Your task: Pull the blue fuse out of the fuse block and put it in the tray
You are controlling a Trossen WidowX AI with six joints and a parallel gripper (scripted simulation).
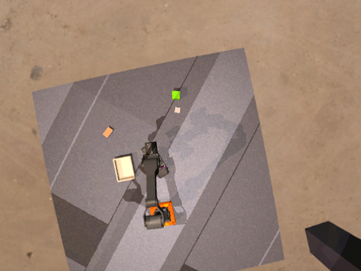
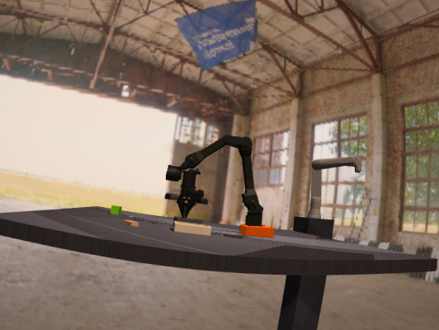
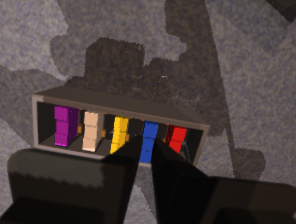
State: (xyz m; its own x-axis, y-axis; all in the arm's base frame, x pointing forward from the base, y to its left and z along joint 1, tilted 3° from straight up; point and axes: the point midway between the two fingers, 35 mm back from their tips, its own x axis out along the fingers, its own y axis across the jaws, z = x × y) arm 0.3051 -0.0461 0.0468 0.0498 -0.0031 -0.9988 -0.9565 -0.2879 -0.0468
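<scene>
The tray lies 200 mm to the left of my gripper tip and 40 mm below it. The rest, counted from my gripper tip: blue fuse 10 mm below.
</scene>
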